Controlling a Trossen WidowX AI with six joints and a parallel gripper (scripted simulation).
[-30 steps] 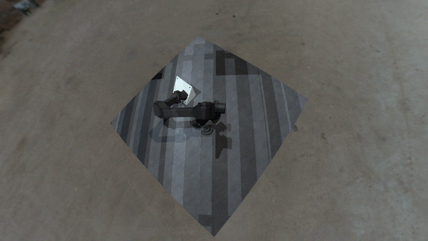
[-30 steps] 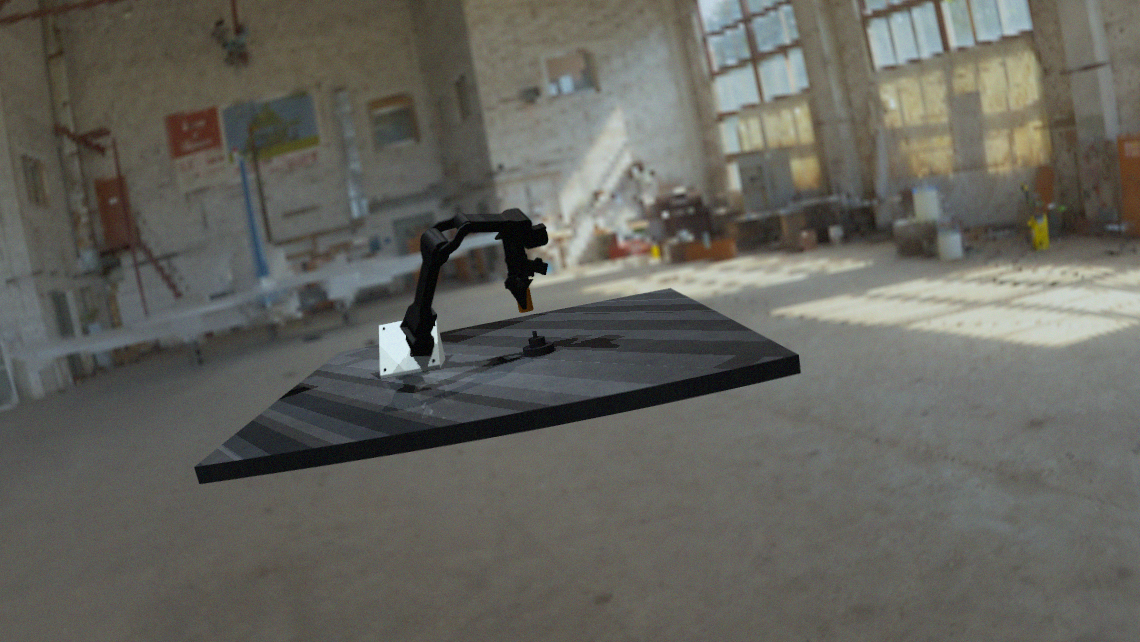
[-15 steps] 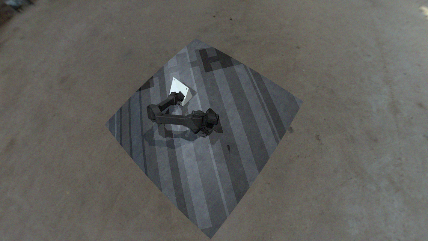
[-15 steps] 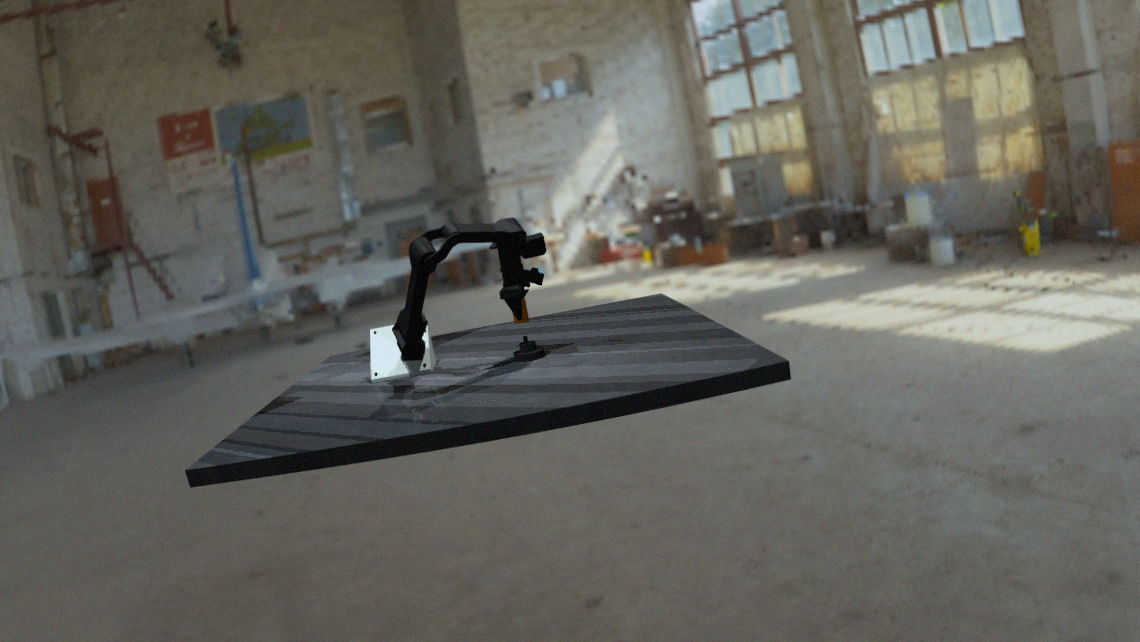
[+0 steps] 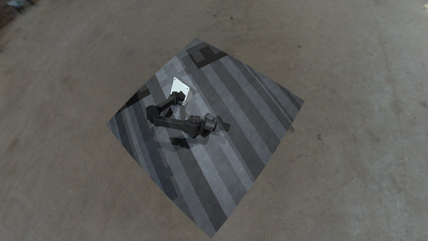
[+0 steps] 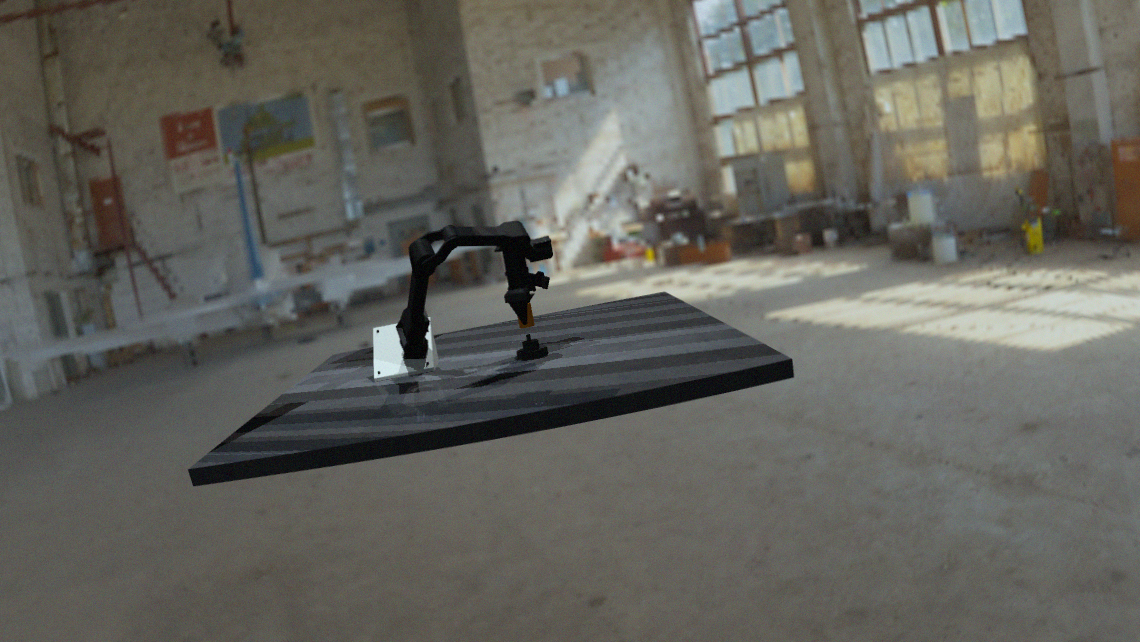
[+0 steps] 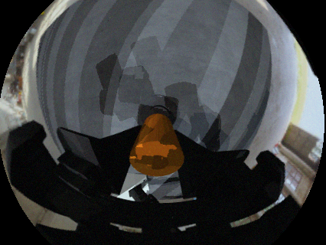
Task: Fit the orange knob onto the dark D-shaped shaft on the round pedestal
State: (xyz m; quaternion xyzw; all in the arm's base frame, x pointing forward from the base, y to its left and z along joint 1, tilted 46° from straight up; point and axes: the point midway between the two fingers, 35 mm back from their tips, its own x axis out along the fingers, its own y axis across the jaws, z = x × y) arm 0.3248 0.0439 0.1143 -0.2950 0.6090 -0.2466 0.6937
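The dark round pedestal lies 6 cm below my gripper tip. From my gripper tip the other things lie so: orange knob 2 cm above.
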